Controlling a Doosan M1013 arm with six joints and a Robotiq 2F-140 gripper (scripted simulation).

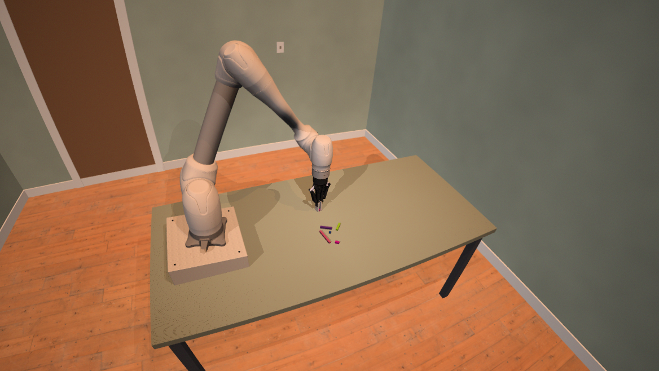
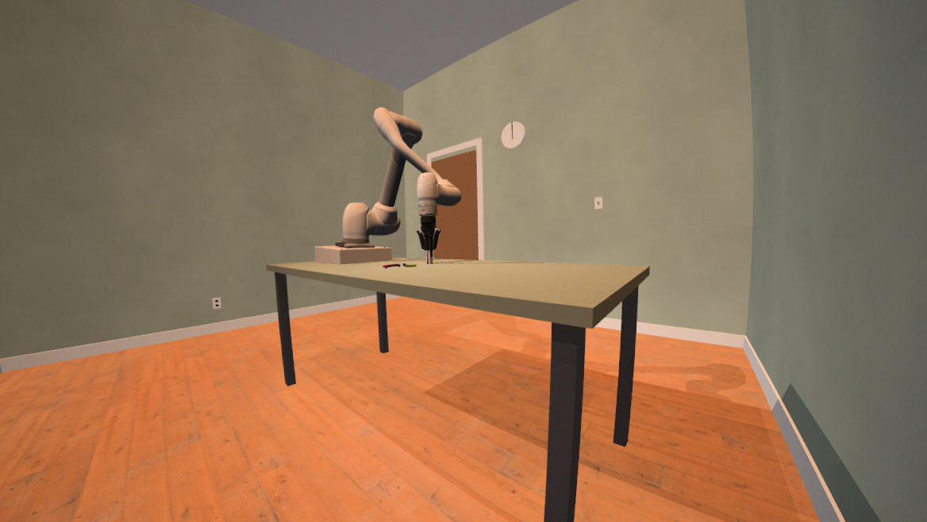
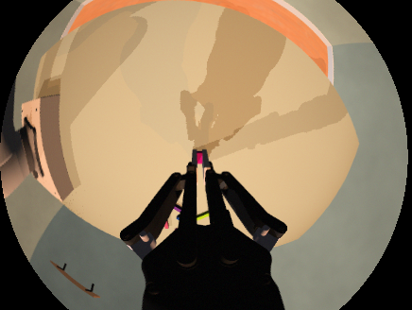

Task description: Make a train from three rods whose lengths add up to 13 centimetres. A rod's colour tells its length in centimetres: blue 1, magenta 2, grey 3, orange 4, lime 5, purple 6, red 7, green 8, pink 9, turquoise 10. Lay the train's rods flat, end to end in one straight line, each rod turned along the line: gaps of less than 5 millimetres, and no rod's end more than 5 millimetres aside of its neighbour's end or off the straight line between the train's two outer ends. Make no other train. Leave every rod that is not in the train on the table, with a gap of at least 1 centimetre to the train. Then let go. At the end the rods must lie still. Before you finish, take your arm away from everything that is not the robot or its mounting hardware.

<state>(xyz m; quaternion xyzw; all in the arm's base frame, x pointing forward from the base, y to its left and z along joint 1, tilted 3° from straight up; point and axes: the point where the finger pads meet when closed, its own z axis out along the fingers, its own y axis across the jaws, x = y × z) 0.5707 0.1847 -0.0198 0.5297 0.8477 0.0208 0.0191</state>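
Now: hand 8 cm short of the lime rod, 15 cm to the left of it and 3 cm above it. From my hand the other things lie so: blue rod 3 cm ahead, 18 cm to the right, 3 cm below; then pink rod 20 cm to the right, 3 cm below; then purple rod 1 cm ahead, 14 cm to the right, 3 cm below.
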